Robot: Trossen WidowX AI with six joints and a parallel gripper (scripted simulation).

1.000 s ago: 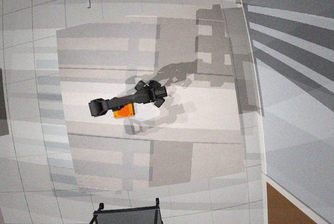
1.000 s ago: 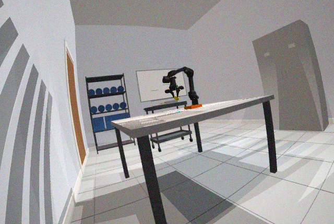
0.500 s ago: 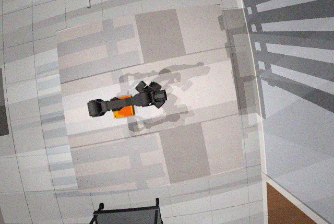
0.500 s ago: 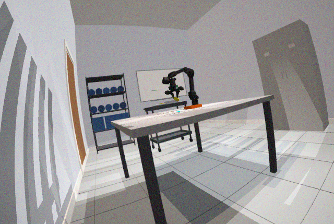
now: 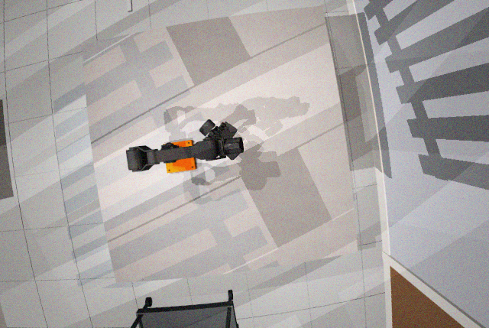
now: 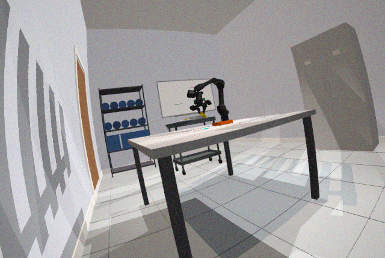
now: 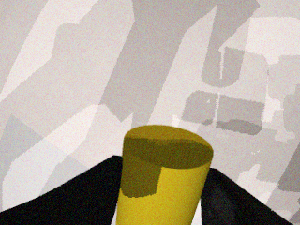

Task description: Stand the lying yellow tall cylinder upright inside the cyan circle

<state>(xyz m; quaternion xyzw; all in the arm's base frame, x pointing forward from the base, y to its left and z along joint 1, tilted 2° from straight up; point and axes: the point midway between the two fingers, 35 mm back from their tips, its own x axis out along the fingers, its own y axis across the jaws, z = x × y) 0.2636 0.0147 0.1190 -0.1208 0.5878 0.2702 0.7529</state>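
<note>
Right now the cyan circle is 20 mm behind my gripper tip, 10 mm to the right of it and 120 mm below it. Round my gripper tip: yellow tall cylinder 20 mm behind, 10 mm to the right, 10 mm below.
</note>
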